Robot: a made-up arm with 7 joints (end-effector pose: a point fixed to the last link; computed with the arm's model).
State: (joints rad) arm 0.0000 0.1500 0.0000 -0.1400 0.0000 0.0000 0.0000
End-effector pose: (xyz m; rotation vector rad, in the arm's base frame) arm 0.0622 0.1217 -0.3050 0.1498 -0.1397 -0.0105
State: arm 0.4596 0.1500 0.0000 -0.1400 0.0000 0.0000 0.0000
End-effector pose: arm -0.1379 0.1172 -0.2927 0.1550 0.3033 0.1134
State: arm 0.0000 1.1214 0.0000 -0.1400 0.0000 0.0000 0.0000
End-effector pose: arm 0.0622 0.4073 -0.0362 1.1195 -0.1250 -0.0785
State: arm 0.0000 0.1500 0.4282 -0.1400 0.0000 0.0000 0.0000
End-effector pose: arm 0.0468 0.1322 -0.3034 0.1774 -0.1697 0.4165
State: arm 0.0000 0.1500 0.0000 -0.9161 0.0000 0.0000 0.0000
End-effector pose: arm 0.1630 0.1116 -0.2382 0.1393 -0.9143 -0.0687
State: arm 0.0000 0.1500 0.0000 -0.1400 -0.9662 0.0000 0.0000
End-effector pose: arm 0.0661 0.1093 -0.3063 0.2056 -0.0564 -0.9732
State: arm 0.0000 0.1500 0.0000 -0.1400 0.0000 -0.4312 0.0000
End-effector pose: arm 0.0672 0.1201 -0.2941 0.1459 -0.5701 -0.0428
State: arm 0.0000 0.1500 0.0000 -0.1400 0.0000 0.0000 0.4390
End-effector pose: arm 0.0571 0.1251 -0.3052 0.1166 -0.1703 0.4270
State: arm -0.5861 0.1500 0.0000 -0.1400 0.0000 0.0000 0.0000
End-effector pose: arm 0.2903 0.0833 -0.1994 0.1352 -0.7042 -0.1698
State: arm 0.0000 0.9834 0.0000 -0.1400 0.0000 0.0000 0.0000
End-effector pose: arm 0.0622 0.3848 -0.0896 0.9817 -0.1285 -0.0688
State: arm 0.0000 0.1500 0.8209 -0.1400 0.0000 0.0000 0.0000
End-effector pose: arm 0.0300 0.1356 -0.3029 0.1987 -0.1934 0.8086
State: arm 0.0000 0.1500 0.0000 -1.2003 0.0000 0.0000 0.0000
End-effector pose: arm 0.1828 0.1055 -0.1978 0.1315 -1.1979 -0.0900
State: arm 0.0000 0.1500 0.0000 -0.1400 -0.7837 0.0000 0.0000
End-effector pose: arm 0.0663 0.1118 -0.3059 0.1969 -0.0739 -0.7914
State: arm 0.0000 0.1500 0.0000 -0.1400 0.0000 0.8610 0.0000
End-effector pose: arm 0.0414 0.1234 -0.3160 0.1434 0.7196 0.0541
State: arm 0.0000 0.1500 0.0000 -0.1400 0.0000 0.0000 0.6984
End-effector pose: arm 0.0535 0.1259 -0.3056 0.0948 -0.1862 0.6854
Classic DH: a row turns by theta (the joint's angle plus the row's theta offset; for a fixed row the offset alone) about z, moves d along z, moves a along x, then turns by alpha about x. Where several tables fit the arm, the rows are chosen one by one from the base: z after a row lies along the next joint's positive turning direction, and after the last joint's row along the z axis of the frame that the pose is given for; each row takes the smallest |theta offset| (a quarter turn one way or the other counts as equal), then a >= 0, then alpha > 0; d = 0 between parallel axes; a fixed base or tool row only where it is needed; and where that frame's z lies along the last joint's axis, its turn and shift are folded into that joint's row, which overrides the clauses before.
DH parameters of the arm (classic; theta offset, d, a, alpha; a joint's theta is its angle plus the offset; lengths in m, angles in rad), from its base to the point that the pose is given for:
base (fixed): 0 0.1127 -0.01 -1.2217
joint 1: 1.5708 0.005 0.0154 1.5708
joint 2: 1.2217 0.04 0.02 -1.5708
joint 3: 1.5708 -0.26 0 1.5708
joint 4: 0 0.02 0 -1.5708
joint 5: 0 -0.14 0.01 1.5708
joint 6: 0 0 -0.01 -1.5708
joint 7: 0.7854 0 -0.0141 0
tool (fixed): 2.3562 -0.02 0 0

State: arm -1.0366 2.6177 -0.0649 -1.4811 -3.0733 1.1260 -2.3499
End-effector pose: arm -0.0633 0.0677 0.4196 1.2603 -1.5816 -2.1523
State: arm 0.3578 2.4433 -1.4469 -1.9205 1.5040 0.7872 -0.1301
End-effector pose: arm 0.0460 0.2601 0.1501 0.4553 1.0751 -0.0152
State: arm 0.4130 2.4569 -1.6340 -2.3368 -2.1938 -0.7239 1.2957
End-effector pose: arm 0.0229 0.1761 0.1465 -1.0345 1.0155 -2.0227
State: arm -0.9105 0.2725 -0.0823 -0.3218 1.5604 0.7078 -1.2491
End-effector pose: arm 0.3958 0.0661 -0.0630 -0.5070 -0.9282 -0.4372
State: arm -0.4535 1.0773 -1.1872 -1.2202 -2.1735 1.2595 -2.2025
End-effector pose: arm 0.2545 0.2049 -0.0478 -1.2196 -1.5841 0.0072
